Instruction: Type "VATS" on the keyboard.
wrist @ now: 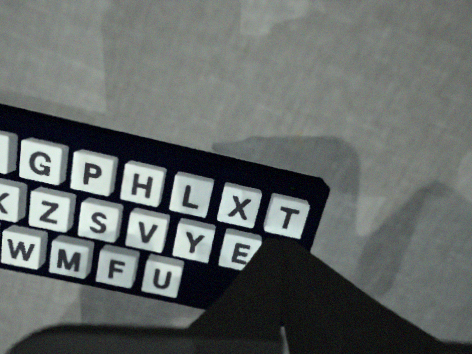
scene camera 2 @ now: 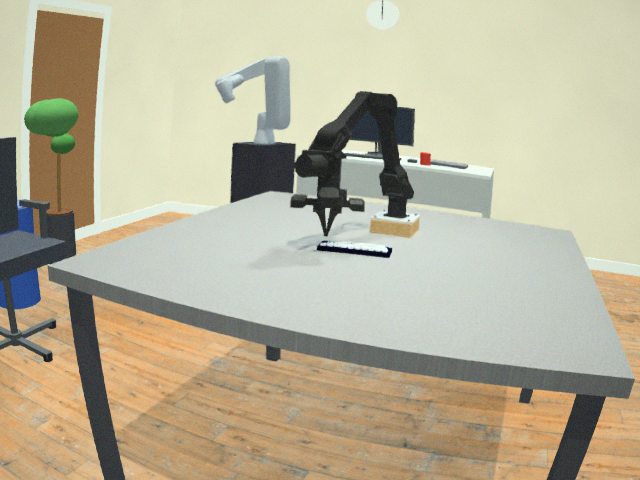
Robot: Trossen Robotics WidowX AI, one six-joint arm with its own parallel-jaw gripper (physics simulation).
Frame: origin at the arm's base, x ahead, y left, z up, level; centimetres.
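Seen in the pictures: gripper, fingertip midpoint: (wrist: 277, 252) (scene camera 2: 325, 236); arm's base at its link origin: (scene camera 2: 396, 215).
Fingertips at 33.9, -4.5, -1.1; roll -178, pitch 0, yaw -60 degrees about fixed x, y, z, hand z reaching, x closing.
Pixels of each thing's top centre, then the offset from my fingertips to it, as dx, dy, dz. Level surfaces: height alone.
- dark keyboard at its top centre: (wrist: 61, 215) (scene camera 2: 355, 244) -3.8, +6.8, -1.9
- T key at its top centre: (wrist: 286, 218) +0.6, -0.2, -1.9
- V key at its top centre: (wrist: 146, 233) -2.7, +3.8, -1.9
- S key at its top centre: (wrist: 97, 223) -3.3, +5.5, -1.9
- E key at its top centre: (wrist: 239, 253) -1.6, +0.5, -1.9
- grey table at its surface level: dz -3.6
A dark keyboard (scene camera 2: 354, 252) (wrist: 150, 150) with white letter keys lies flat on the table. In the wrist view the T key (wrist: 287, 217) is at the right end of the top row, and the V key (wrist: 148, 231) and S key (wrist: 100, 221) are in the middle row. The A key does not show in the wrist view. My gripper (scene camera 2: 326, 234) (wrist: 277, 252) is shut and empty. Its tips are a little above the keyboard's left end in the scene view. In the wrist view they appear just below T and cover part of the E key (wrist: 241, 251).
The grey table (scene camera 2: 439, 310) carries the arm's wooden base block (scene camera 2: 392, 226) behind the keyboard. Behind the table are a white desk (scene camera 2: 439, 186) with a monitor (scene camera 2: 407, 126) and red cup (scene camera 2: 424, 158), and a pale robot arm (scene camera 2: 277, 93) on a dark pedestal (scene camera 2: 263, 170).
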